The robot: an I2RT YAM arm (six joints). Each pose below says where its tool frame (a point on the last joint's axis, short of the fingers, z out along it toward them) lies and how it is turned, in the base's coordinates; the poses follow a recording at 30 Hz.
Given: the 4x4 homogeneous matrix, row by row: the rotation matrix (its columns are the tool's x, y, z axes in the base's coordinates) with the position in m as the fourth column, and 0 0 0 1 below. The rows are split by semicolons.
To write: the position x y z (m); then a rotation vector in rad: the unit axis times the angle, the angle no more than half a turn. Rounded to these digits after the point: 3 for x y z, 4 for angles.
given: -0.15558, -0.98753, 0.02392, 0.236; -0.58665, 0.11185, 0.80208, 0.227; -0.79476, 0.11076, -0.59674, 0.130; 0, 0, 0, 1
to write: 0.236, 0.227, 0.130, -1.5304, 1.8123, 0.8874
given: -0.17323, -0.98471, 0.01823, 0.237; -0.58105, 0.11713, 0.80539, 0.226; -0.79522, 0.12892, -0.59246, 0.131; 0, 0, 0, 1
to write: 0.237, 0.226, 0.131, -1.5172, 1.8244, 0.9053
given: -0.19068, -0.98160, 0.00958, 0.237; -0.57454, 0.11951, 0.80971, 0.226; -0.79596, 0.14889, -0.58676, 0.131; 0, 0, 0, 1
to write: 0.237, 0.226, 0.131, -1.5053, 1.8349, 0.9273
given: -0.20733, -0.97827, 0.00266, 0.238; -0.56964, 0.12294, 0.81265, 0.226; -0.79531, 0.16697, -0.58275, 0.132; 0, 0, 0, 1
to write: 0.238, 0.226, 0.132, -1.4940, 1.8463, 0.9455
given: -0.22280, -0.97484, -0.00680, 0.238; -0.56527, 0.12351, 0.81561, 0.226; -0.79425, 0.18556, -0.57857, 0.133; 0, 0, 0, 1
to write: 0.238, 0.226, 0.133, -1.4853, 1.8564, 0.9656
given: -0.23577, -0.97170, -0.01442, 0.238; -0.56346, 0.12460, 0.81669, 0.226; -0.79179, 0.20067, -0.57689, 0.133; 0, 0, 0, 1
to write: 0.238, 0.226, 0.133, -1.4792, 1.8667, 0.9803
